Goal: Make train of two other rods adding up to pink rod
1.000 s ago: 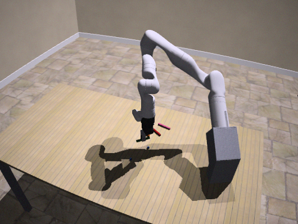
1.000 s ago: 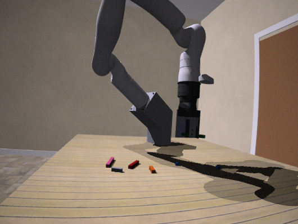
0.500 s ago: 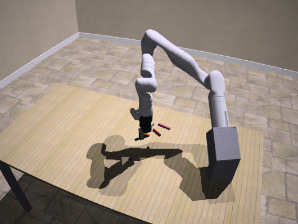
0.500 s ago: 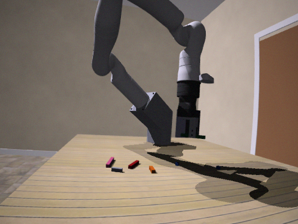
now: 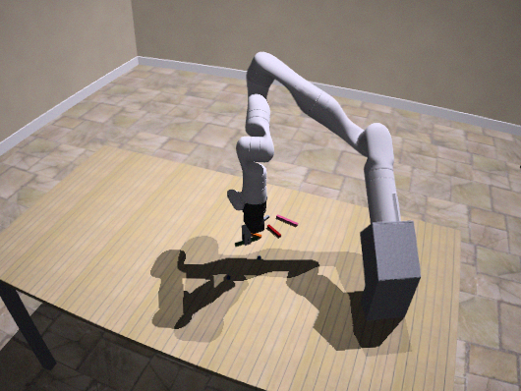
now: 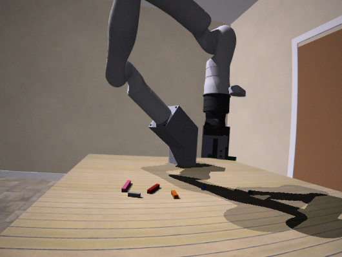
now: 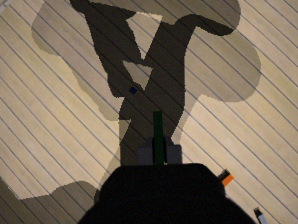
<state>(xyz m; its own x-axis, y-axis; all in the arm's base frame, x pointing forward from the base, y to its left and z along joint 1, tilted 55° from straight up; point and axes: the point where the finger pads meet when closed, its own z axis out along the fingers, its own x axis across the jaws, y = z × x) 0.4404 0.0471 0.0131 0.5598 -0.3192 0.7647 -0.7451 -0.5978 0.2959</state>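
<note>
Now: hand 14 cm to the left of the orange rod and 11 cm above it. Also, from my hand: grey rod: 24 cm to the right, 11 cm below, 2 cm behind; then green rod: 1 cm below; then red rod: 17 cm to the right, 11 cm below, 6 cm behind.
</note>
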